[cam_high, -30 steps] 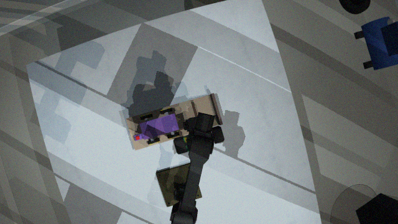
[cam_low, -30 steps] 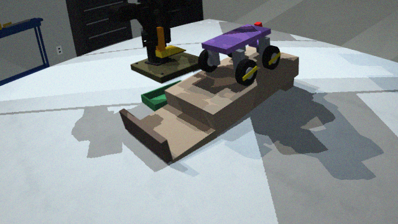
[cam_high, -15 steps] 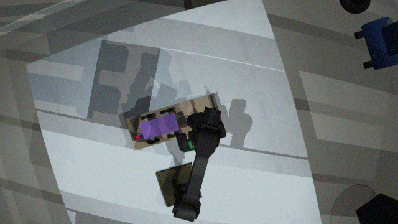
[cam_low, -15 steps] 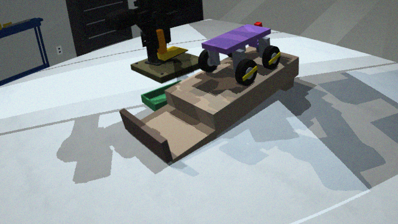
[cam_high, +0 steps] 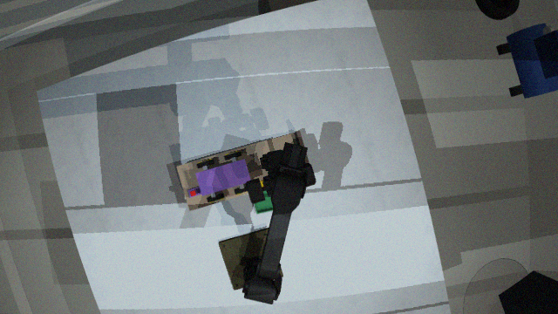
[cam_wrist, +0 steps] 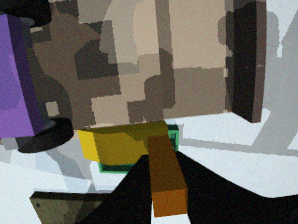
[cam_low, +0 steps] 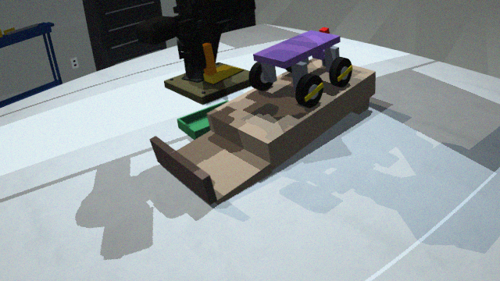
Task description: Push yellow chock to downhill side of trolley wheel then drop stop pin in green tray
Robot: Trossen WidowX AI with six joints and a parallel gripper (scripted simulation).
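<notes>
Now: the red-headed stop pin 25 cm to the left of my gripper tip, 8 cm ahead of it and 2 cm below it. From my gripper tip the other things lie so: green tray 15 cm below, 6 cm behind, 5 cm to the left; then yellow chock 2 cm to the left, 1 cm below, 1 cm ahead; then dark end wall 12 cm to the right, 11 cm below, 4 cm ahead.
</notes>
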